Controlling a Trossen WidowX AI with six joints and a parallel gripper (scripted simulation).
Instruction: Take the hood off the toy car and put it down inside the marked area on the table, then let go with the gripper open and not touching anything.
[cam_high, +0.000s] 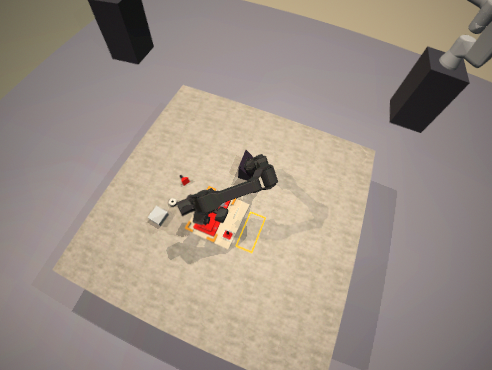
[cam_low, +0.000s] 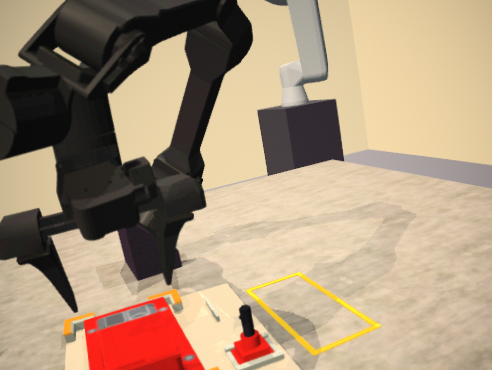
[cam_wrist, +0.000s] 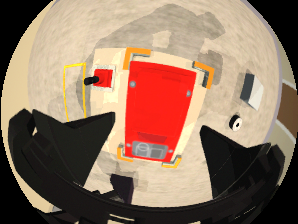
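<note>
Now: gripper tip 60 mm above the red hood.
</note>
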